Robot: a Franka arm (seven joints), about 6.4 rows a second.
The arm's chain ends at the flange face. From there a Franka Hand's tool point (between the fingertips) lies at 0.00 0.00 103.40 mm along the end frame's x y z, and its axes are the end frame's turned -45 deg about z.
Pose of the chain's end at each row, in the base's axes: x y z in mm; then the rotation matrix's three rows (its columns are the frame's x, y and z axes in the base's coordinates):
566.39 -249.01 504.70; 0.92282 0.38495 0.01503; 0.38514 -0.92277 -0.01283; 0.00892 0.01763 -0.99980
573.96 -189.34 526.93; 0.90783 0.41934 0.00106; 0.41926 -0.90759 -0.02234; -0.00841 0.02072 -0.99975
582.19 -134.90 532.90; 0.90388 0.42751 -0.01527; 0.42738 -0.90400 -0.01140; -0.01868 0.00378 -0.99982
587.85 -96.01 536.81; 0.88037 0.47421 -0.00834; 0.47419 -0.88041 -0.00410; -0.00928 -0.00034 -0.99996
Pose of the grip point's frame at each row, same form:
567.94 -250.34 401.32; 0.38033 0.92473 0.01503; 0.92483 -0.38016 -0.01283; -0.00616 0.01877 -0.99980
574.07 -191.65 423.56; 0.34541 0.93845 0.00106; 0.93822 -0.34530 -0.02234; -0.02060 0.00870 -0.99975
580.61 -136.08 429.52; 0.33684 0.94143 -0.01527; 0.94143 -0.33702 -0.01140; -0.01588 -0.01054 -0.99982
586.99 -96.43 433.41; 0.28720 0.95783 -0.00834; 0.95785 -0.28724 -0.00410; -0.00632 -0.00680 -0.99996

